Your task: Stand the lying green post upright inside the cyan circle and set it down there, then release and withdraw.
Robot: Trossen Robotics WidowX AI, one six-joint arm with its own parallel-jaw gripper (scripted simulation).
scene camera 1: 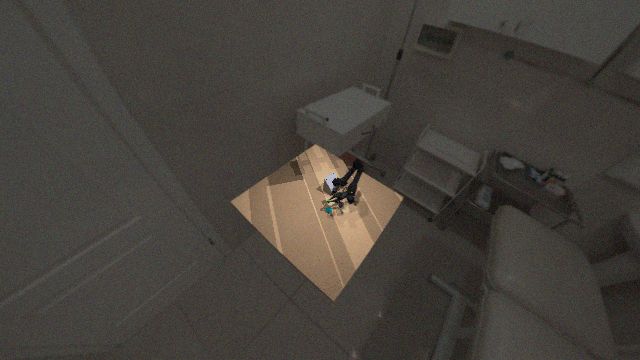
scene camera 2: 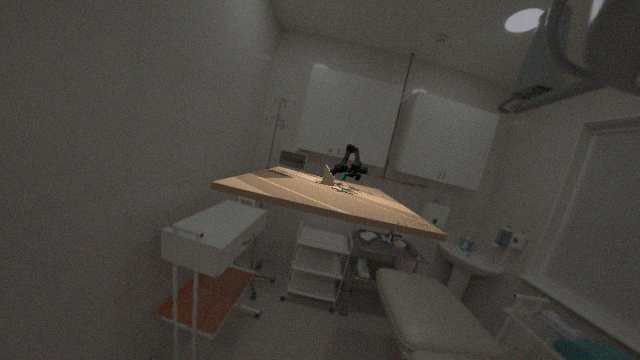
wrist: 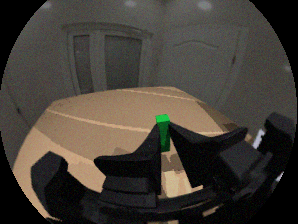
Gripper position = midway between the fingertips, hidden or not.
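Observation:
Green post carried by my gripper (wrist: 163,125).

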